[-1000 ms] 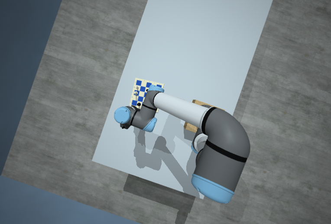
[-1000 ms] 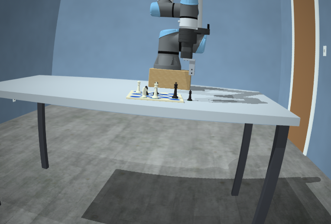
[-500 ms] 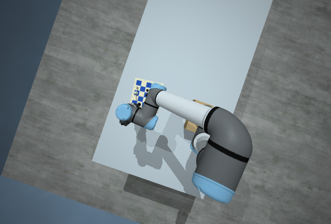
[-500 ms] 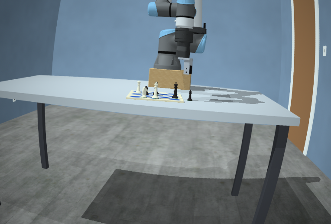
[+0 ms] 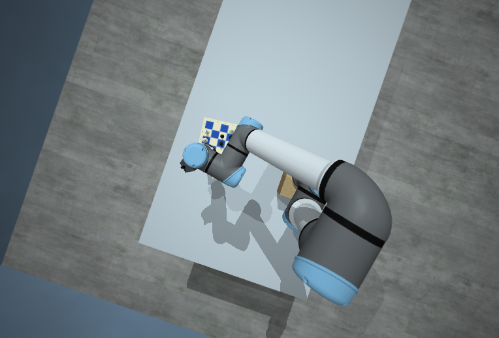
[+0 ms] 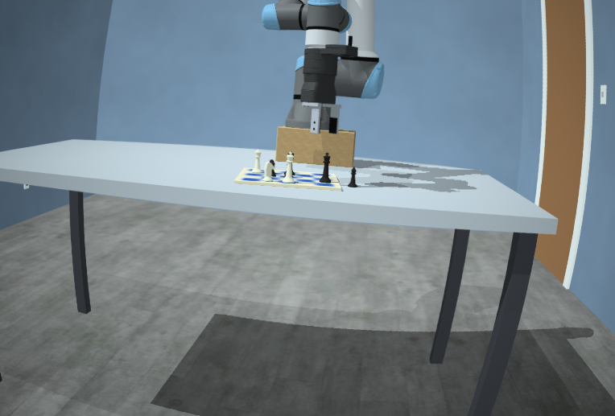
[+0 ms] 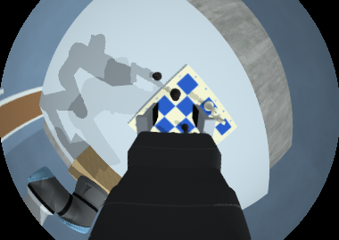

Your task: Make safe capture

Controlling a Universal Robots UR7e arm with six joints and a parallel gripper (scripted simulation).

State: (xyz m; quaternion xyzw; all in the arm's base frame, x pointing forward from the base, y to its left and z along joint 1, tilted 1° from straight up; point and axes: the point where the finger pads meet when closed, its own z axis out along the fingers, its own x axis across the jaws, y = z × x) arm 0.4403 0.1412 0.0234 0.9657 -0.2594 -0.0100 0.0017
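The white pawn-like piece is 160 mm to the right of my hand, 100 mm below it and 30 mm behind it. Also, from my hand: tall black piece 90 mm below, 10 mm to the left, 10 mm ahead.
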